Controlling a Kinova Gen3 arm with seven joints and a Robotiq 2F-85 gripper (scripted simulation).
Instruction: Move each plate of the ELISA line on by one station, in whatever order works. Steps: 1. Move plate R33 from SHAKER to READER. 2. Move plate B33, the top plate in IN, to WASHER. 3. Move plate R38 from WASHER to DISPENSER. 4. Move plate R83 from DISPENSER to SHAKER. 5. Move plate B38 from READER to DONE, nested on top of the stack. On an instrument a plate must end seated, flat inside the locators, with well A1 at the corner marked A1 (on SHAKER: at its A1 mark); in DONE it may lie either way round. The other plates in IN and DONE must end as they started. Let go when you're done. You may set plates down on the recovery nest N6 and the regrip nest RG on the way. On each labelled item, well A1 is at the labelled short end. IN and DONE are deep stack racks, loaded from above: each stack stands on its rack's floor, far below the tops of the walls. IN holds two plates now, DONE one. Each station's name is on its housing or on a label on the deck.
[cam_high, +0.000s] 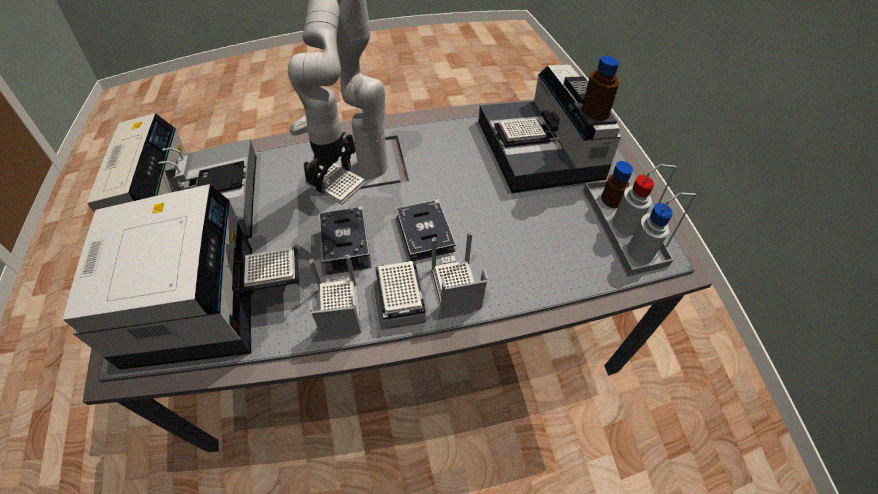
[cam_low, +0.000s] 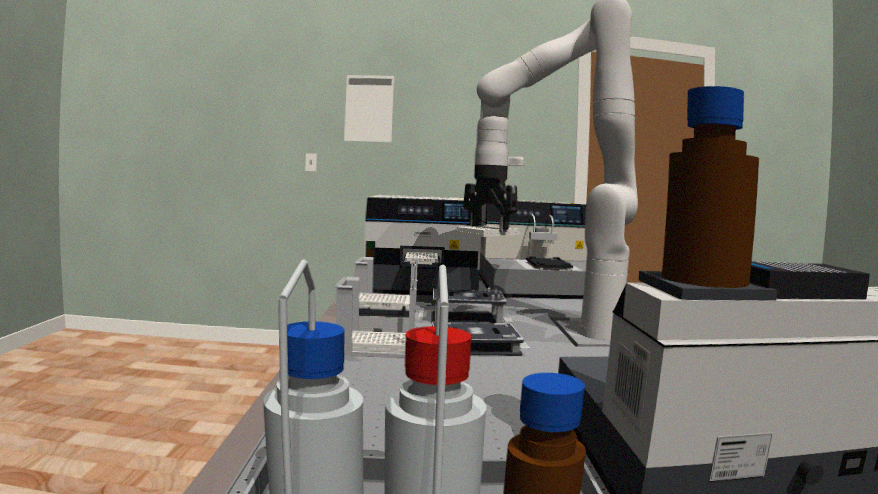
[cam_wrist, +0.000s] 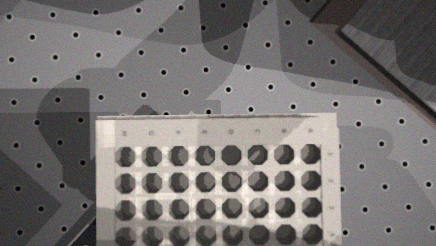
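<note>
Now: hand 38 cm to the left of the washer nest, 21 cm past it and 13 cm above it. The rest, counted from my hand: regrip nest RG: 16 cm below, 4 cm ahead; dark reader tray: 18 cm to the right, 16 cm ahead, 11 cm below; recovery nest N6: 22 cm to the left, 19 cm below, 3 cm ahead.
</note>
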